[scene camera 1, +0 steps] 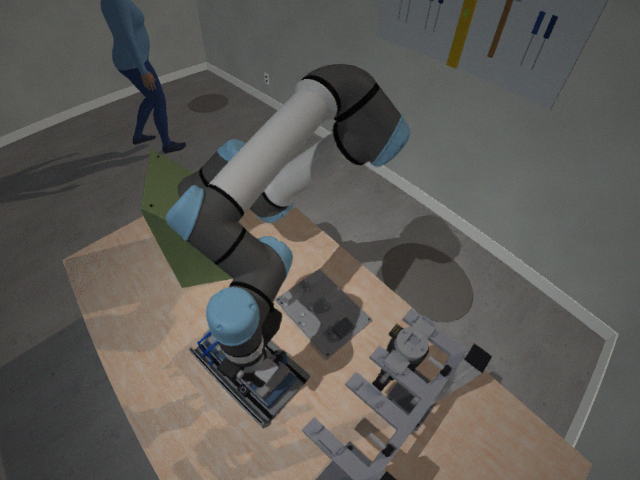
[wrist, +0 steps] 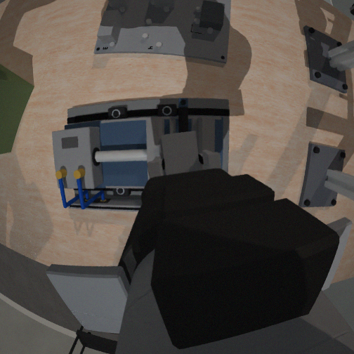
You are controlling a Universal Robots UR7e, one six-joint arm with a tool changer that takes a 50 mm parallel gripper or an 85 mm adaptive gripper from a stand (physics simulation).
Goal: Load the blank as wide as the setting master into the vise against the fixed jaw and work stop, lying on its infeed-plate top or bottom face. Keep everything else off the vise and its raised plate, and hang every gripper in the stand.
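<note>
My gripper (scene camera 1: 258, 376) (wrist: 180, 159) points down over the vise (scene camera 1: 247, 404) (wrist: 80, 162). Its fingertips stand at two opposite sides of a grey block-shaped blank (scene camera 1: 266, 370) (wrist: 179, 146) and appear shut on it. The blank is over the right half of the vise, beside the movable jaw at the end of the white rod. The dark gripper body hides the lower part of the blank and the vise's near right corner in the wrist view. Whether the blank touches the fixed jaw or work stop cannot be told. A dark block (scene camera 1: 340, 328) (wrist: 211, 14) sits on the grey pegged plate (scene camera 1: 333, 348) (wrist: 165, 42).
The grey gripper stand (scene camera 1: 361, 390) is right of the vise; another gripper (scene camera 1: 410, 345) hangs in it. Its feet (wrist: 325, 65) show in the wrist view. A green angled panel (scene camera 1: 188, 266) (wrist: 12, 107) stands near the arm's base. A person (scene camera 1: 129, 43) is on the floor behind.
</note>
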